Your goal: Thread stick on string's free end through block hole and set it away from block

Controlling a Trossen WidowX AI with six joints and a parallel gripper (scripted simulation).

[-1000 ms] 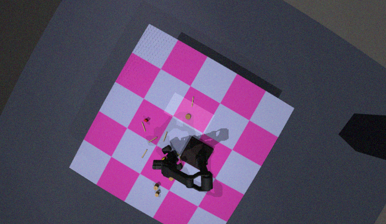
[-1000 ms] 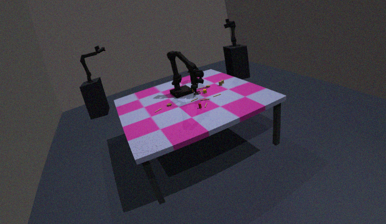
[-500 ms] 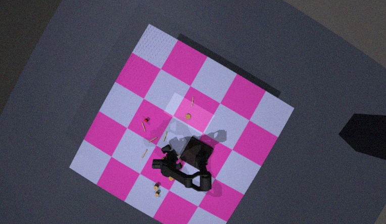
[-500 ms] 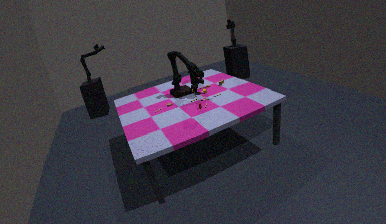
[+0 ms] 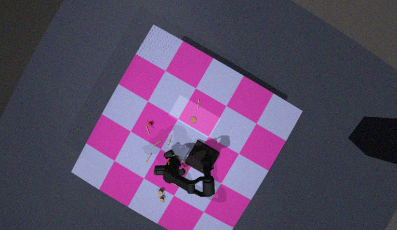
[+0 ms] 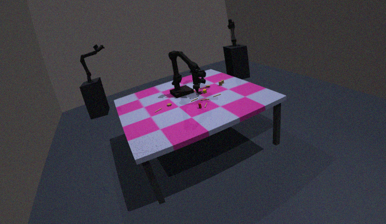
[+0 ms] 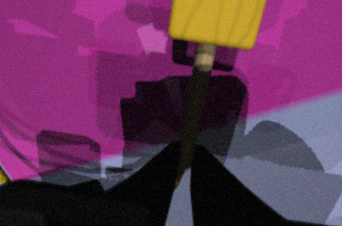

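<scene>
My gripper tip is now 1 cm to the right of the thin wooden stick. Also, from my gripper tip: round wooden button: 11 cm behind, 14 cm to the left, 1 cm below; red object: 31 cm ahead, 7 cm to the right, 1 cm above; yellow wooden block: 2 cm ahead, 7 cm to the left.
</scene>
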